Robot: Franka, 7 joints.
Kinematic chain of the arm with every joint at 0, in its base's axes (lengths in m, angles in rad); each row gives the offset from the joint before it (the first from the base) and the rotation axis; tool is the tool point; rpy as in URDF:
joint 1: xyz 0 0 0.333 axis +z
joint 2: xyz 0 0 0 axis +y
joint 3: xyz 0 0 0.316 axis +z
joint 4: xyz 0.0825 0 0 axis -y
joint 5: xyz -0.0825 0 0.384 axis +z
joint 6: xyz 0 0 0 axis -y
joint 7: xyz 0.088 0 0 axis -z
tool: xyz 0 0 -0.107 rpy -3.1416 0 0
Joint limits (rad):
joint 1: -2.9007..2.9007
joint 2: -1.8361..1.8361
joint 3: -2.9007..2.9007
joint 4: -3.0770..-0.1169
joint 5: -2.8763..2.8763
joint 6: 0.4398..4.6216
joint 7: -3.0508..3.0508
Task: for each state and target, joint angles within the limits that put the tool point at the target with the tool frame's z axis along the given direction. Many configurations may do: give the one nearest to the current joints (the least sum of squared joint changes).
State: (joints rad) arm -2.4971 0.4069 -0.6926 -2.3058 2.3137 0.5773 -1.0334
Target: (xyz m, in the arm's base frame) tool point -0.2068 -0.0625 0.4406 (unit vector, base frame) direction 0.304 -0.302 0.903
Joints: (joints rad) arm -2.8015 -0.4936 -0.5958 -3.0717 1.7059 0.4919 -1.0334
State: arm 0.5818 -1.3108 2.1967 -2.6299 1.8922 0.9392 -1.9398
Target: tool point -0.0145 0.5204 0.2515 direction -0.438 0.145 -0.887
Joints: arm -0.2247 -1.4616 1.5225 -2.2686 1.8574 1.3364 -1.9398
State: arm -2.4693 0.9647 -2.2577 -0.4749 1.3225 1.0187 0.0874
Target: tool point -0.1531 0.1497 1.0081 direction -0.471 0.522 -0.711
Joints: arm -2.4041 0.5628 -2.9007 -0.9263 1.1324 1.0229 0.0874
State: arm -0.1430 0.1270 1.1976 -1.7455 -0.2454 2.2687 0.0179
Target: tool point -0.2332 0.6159 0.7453 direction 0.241 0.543 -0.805
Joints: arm -0.5289 -0.6031 1.9427 -0.8538 0.2672 1.7146 0.0179
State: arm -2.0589 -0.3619 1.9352 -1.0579 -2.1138 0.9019 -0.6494
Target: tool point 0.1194 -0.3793 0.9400 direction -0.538 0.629 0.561
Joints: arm -2.6746 -0.2396 1.2917 -1.3801 -2.4298 0.9563 -0.6494
